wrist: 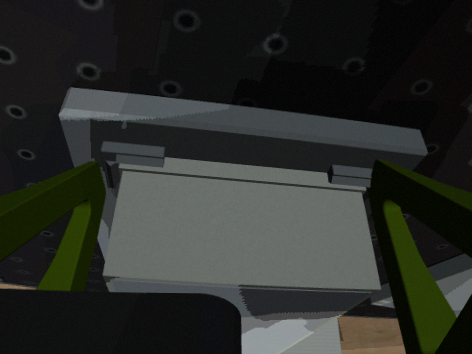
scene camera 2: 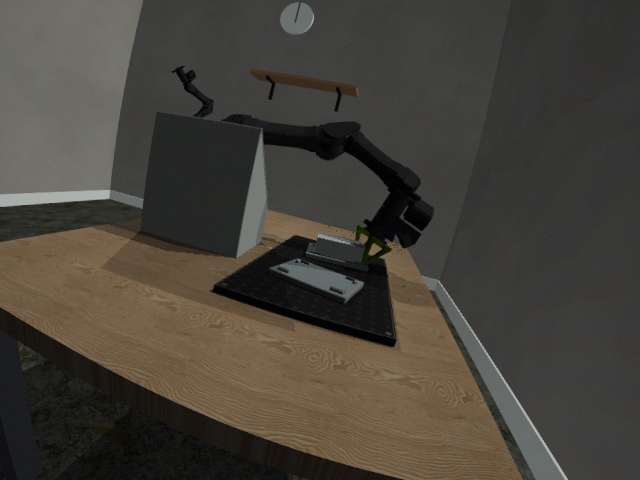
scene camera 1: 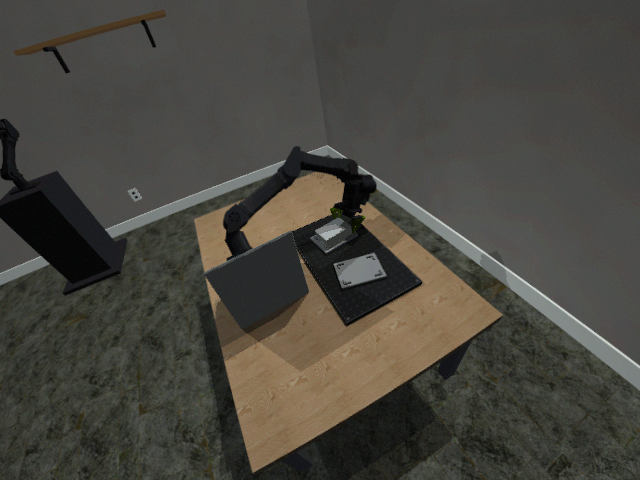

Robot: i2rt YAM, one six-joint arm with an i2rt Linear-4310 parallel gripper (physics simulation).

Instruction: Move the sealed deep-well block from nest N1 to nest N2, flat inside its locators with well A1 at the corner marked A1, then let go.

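Frame: origin at the arm's base, x right, y up, z back, level; millimetres.
Seen in the pictures: gripper, fingertip midpoint: [wrist: 236, 175] [scene camera 2: 359, 258]; arm's base, origin of the base link: [scene camera 2: 210, 156] [scene camera 1: 244, 256].
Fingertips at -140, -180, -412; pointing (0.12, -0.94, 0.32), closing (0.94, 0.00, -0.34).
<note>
Offsets run from my fingertips to a thing's middle, as dx, dy, dz. Level surfaces: height alone.
The sealed deep-well block @[+14, +18, +59] [scene camera 1: 333, 231] [scene camera 2: 338, 249] [wrist: 240, 230], a pale grey box with a lighter top, sits in nest N1 @[+14, -6, +60] [scene camera 1: 338, 245] [wrist: 250, 114], a grey plate with small corner locators. Nest N2 @[+230, -6, +63] [scene camera 1: 360, 270] [scene camera 2: 317, 281] is a bare light plate with raised corner locators, nearer the front of the black board. My gripper [scene camera 1: 346, 221] [scene camera 2: 361, 251] [wrist: 236, 175] is open, its green fingers on either side of one end of the block. In the wrist view a narrow gap shows beside each fingertip. The A1 marks are not readable.
The black perforated board @[+125, -21, +63] [scene camera 1: 398, 279] [scene camera 2: 305, 310] carries both nests on the wooden table @[dy -27] [scene camera 1: 310, 382] [scene camera 2: 258, 372]. A large grey slanted box [scene camera 1: 261, 284] [scene camera 2: 201, 180] stands beside the board, near my arm's base. Walls rise beyond the table.
</note>
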